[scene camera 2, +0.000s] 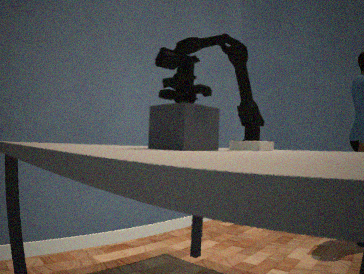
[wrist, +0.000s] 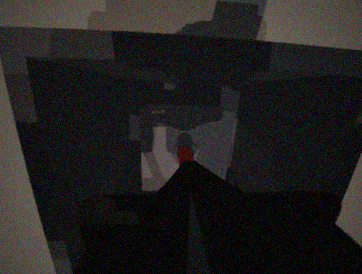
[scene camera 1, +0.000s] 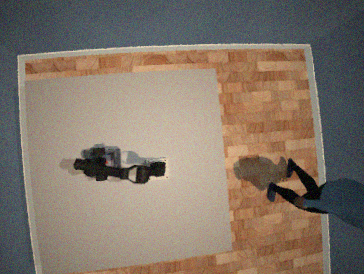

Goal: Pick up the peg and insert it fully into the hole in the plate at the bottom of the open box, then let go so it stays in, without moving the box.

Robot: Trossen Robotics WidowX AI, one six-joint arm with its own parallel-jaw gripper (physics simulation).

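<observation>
My gripper (scene camera 2: pixel 182 118), (wrist: pixel 189 166). Grey box (wrist: pixel 78 92). Pale plate (wrist: pixel 164 128); scene camera 2 does not show it, hidden by the grey box.
</observation>
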